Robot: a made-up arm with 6 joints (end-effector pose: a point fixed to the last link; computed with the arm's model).
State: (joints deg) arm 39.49 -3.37 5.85 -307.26 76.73 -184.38
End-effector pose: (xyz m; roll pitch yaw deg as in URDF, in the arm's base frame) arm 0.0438 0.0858 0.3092 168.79 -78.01 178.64
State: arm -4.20 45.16 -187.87 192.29 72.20 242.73
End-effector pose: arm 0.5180 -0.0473 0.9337 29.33 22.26 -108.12
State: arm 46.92 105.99 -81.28 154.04 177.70 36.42
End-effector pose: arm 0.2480 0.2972 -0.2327 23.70 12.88 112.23
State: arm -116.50 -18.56 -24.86 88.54 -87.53 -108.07
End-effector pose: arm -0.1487 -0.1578 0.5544 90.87 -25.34 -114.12
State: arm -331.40 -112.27 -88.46 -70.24 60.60 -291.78
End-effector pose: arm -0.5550 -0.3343 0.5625 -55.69 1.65 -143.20
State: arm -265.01 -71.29 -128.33 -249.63 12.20 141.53
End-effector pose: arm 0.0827 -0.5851 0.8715 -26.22 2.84 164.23
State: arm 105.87 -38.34 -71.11 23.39 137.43 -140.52
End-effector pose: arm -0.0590 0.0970 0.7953 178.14 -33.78 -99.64
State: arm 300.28 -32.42 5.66 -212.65 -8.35 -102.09
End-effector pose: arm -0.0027 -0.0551 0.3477 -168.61 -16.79 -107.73
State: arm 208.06 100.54 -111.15 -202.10 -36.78 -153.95
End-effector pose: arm -0.4463 -0.2062 -0.2397 163.66 22.06 -160.39
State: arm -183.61 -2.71 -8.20 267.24 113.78 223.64
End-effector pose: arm -0.2072 0.0878 0.3738 -61.81 -31.14 -21.17
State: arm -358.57 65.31 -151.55 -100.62 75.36 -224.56
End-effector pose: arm 0.8464 -0.0248 0.4502 -75.45 -50.04 -174.31
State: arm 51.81 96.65 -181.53 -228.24 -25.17 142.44
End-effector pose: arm 0.5403 0.6039 0.1495 111.28 0.41 122.06
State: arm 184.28 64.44 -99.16 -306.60 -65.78 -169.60
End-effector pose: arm -0.7207 0.0063 0.1940 92.58 52.35 -130.77
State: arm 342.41 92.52 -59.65 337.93 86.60 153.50
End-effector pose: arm 0.2172 -0.0916 -0.1694 51.57 -43.32 -54.16
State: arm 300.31 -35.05 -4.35 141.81 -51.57 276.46
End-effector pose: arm -0.0138 -0.0707 0.4262 164.03 -25.03 -125.15
